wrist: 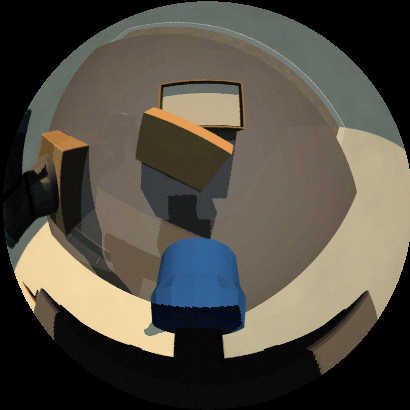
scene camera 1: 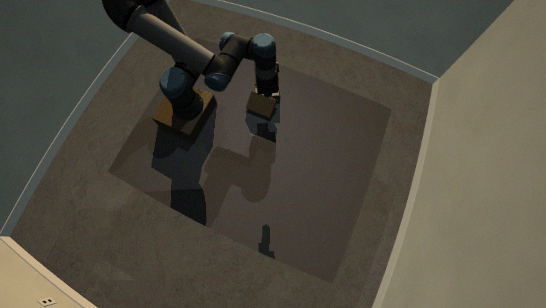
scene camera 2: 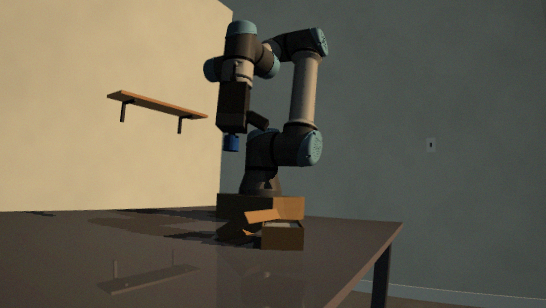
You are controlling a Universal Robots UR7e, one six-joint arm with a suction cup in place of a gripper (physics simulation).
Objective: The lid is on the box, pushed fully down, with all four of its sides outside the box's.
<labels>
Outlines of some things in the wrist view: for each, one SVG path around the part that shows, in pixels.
My suction cup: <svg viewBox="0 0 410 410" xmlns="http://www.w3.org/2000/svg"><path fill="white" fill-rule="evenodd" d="M167 246L161 255L156 287L150 295L152 324L161 330L174 333L174 329L177 327L219 328L222 330L222 334L235 332L243 328L246 297L239 284L236 257L232 250L215 239L201 237L179 239Z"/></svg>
An orange-brown lid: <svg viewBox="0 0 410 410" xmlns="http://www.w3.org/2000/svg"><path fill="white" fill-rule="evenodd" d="M144 111L139 127L135 158L201 191L231 155L233 145L205 128L156 107Z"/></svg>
A brown box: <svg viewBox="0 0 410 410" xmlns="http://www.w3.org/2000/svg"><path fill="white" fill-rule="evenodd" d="M159 84L159 109L182 117L206 130L238 131L245 128L242 82L221 79L189 79Z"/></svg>
</labels>
